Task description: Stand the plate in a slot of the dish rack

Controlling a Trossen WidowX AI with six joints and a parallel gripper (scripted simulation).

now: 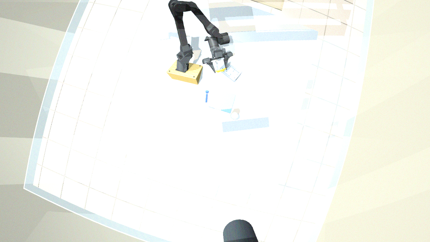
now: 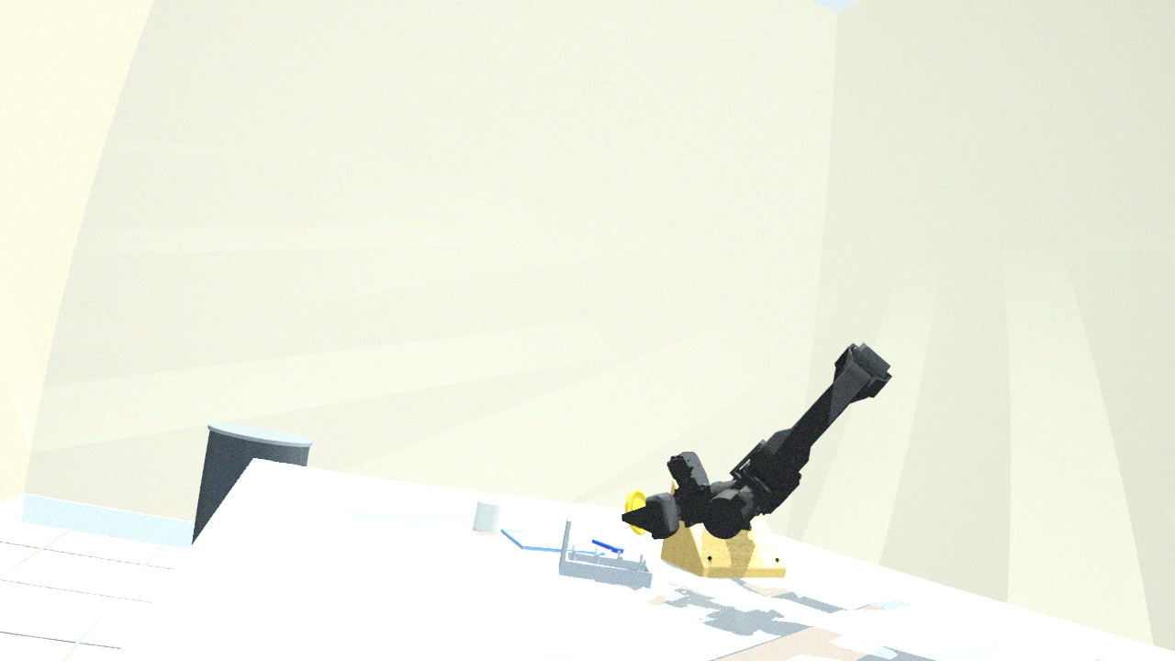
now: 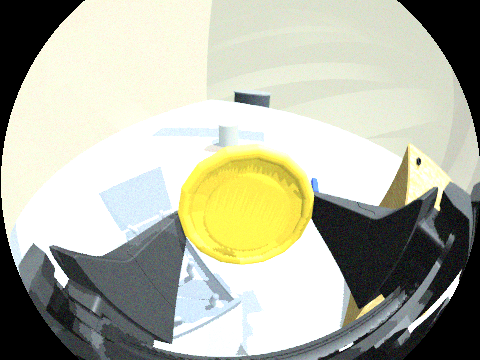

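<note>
Right now the pale grey dish rack is 50 mm ahead of my gripper tip, 40 mm to the left of it and 70 mm below it. Also, from my gripper tip: white cup 170 mm ahead, 230 mm to the right, 70 mm below; blue spoon 50 mm behind, 150 mm to the right, 90 mm below; yellow plate 10 mm to the left.
</note>
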